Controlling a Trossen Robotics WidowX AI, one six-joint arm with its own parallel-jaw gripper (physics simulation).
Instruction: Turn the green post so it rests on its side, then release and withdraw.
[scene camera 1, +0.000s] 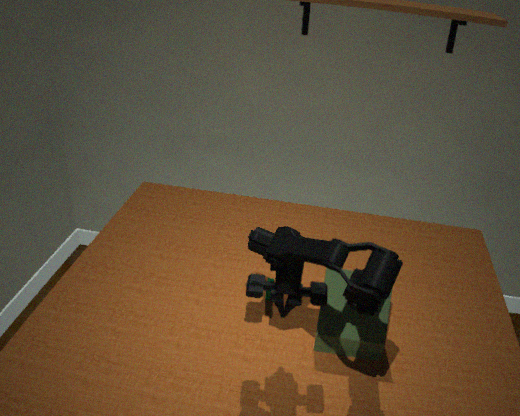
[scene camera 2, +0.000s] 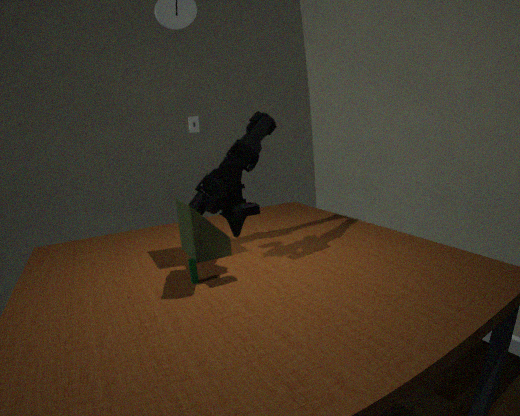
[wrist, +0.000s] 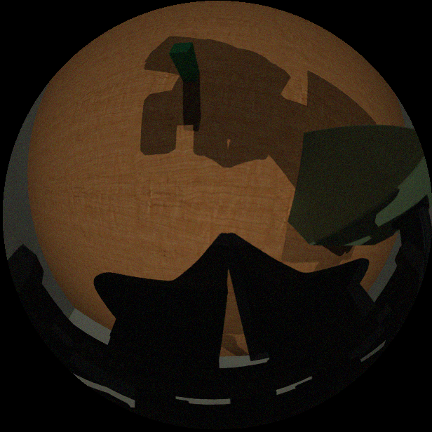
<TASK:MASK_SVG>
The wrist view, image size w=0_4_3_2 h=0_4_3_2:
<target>my gripper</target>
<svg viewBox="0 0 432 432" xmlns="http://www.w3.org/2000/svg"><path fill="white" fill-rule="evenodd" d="M424 277L424 255L407 240L398 249L396 269L373 302L360 285L369 265L366 258L302 272L234 233L220 233L194 264L171 281L114 272L95 276L95 290L116 318L109 342L104 344L62 313L41 283L43 269L34 252L22 243L7 259L29 320L70 372L135 400L135 407L130 407L123 400L89 386L126 410L167 424L204 429L268 424L304 412L334 396L365 372L393 338L360 361L403 323ZM175 396L230 398L230 403L196 404L176 399ZM312 377L312 379L295 385L295 389L276 395L276 389ZM228 268L250 360L269 358L264 363L219 368Z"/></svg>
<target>green post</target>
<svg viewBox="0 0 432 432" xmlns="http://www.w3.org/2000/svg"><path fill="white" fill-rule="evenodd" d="M174 43L168 54L173 60L182 81L196 81L199 70L192 42Z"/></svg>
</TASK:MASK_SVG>
